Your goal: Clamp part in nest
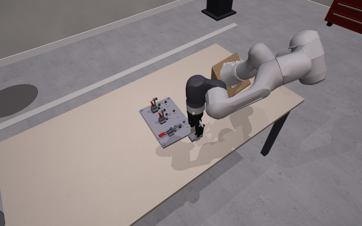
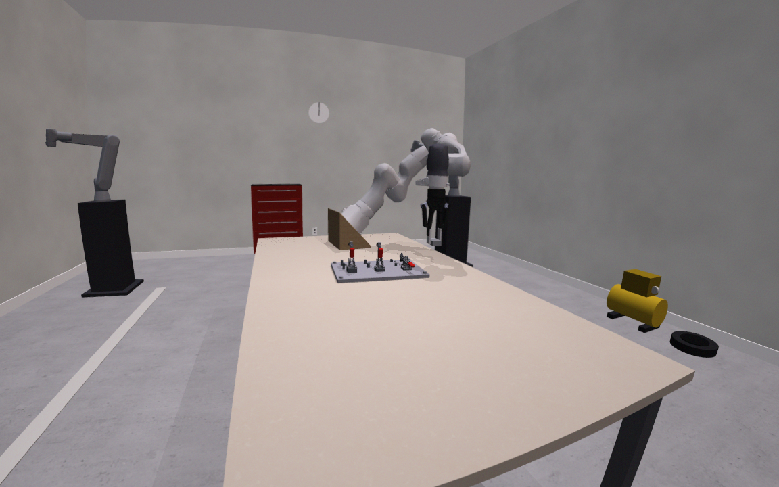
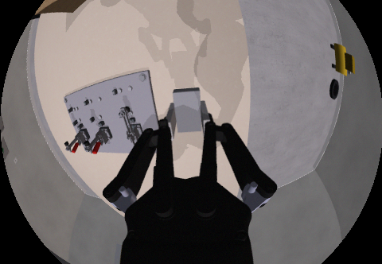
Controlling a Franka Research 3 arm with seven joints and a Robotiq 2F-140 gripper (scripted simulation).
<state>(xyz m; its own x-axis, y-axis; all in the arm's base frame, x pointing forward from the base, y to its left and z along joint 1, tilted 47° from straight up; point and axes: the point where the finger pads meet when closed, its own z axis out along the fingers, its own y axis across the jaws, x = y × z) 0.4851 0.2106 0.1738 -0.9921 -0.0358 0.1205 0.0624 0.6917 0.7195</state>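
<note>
Now: the part 3 cm below my hand. The rest, counted from my hand: grey fixture plate: 26 cm to the right, 12 cm below, 4 cm ahead.
</note>
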